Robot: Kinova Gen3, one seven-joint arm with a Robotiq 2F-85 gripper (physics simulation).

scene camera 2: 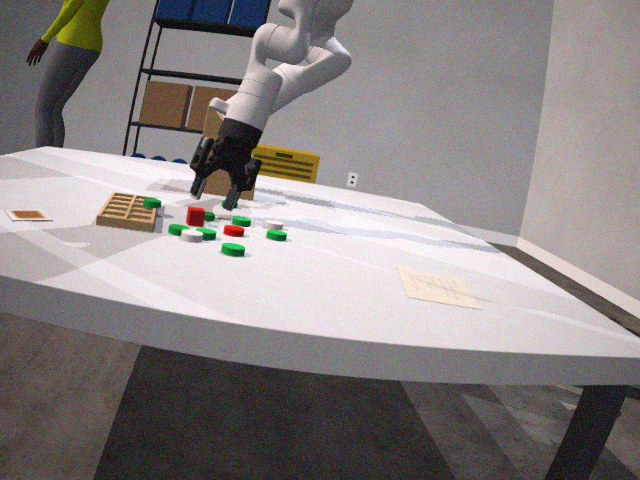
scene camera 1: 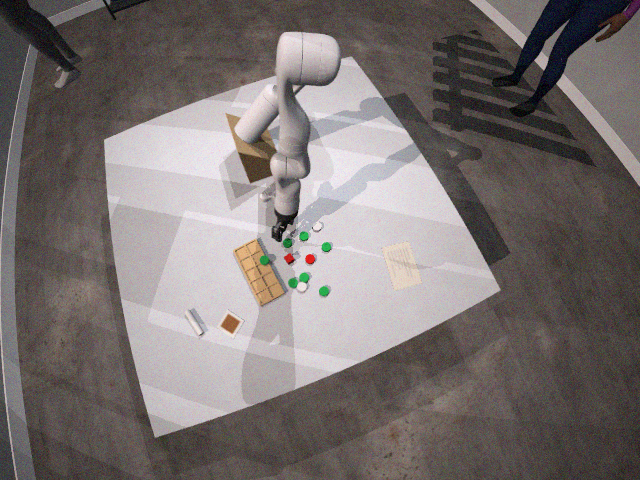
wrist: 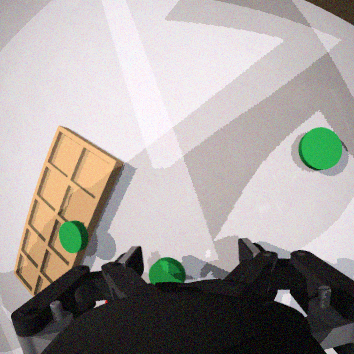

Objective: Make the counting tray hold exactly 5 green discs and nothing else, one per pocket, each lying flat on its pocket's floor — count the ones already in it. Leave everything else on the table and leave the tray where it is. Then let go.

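Note:
The wooden counting tray (scene camera 1: 247, 279) (scene camera 2: 126, 223) (wrist: 105, 197) has two rows of pockets. One green disc (scene camera 1: 264, 260) (scene camera 2: 151, 203) (wrist: 73, 236) shows over its long side, at or above rim height, not down on a pocket floor. The other visible pockets look empty. My gripper (scene camera 1: 277, 236) (scene camera 2: 212, 200) (wrist: 189, 254) is open, beside the tray. Another green disc (scene camera 1: 287, 242) (scene camera 2: 208, 216) (wrist: 167, 272) lies on the table, below and between the spread fingers in the wrist view, partly hidden by the gripper. A far green disc (scene camera 2: 230, 203) (wrist: 320, 148) is partly behind a finger in scene view 2.
Several green discs (scene camera 1: 303, 236) (scene camera 1: 326, 246) (scene camera 1: 324, 291) lie right of the tray, with a red cube (scene camera 1: 288, 258) (scene camera 2: 195, 216), red disc (scene camera 1: 310, 258) (scene camera 2: 233, 230) and white discs (scene camera 1: 317, 226) (scene camera 1: 301, 286). A wooden board (scene camera 1: 254, 164) stands behind; a paper sheet (scene camera 1: 401, 265) lies right.

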